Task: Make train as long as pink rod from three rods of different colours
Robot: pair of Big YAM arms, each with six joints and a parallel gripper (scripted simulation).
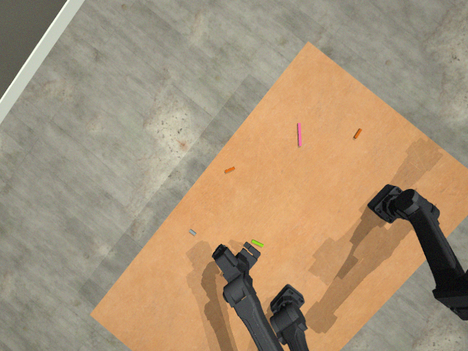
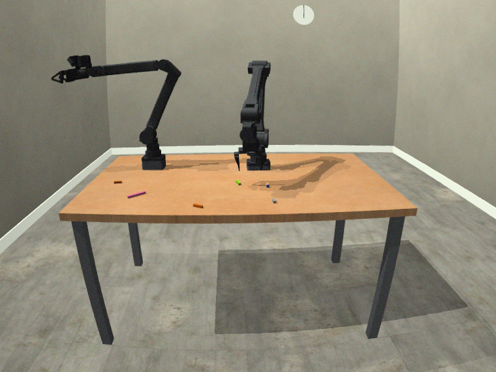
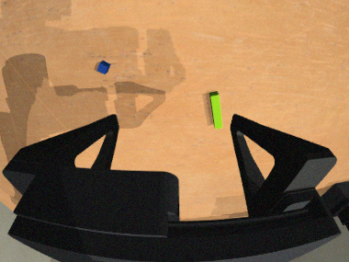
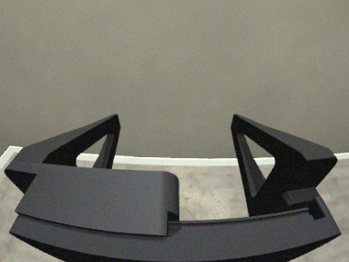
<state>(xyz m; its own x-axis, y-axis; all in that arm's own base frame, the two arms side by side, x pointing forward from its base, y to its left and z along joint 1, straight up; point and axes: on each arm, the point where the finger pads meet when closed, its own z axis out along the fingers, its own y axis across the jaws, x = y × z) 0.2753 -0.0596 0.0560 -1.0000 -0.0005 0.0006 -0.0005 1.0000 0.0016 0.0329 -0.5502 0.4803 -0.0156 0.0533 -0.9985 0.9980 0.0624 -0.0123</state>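
The blue rod is 20 mm ahead of my left hand, 80 mm to the left of it and 70 mm below it. From my left hand the other things lie so: pink rod: 150 mm ahead, 490 mm to the right, 70 mm below; then lime rod: 30 mm behind, 50 mm to the right, 70 mm below; then grey rod: 200 mm ahead, 100 mm to the left, 70 mm below.
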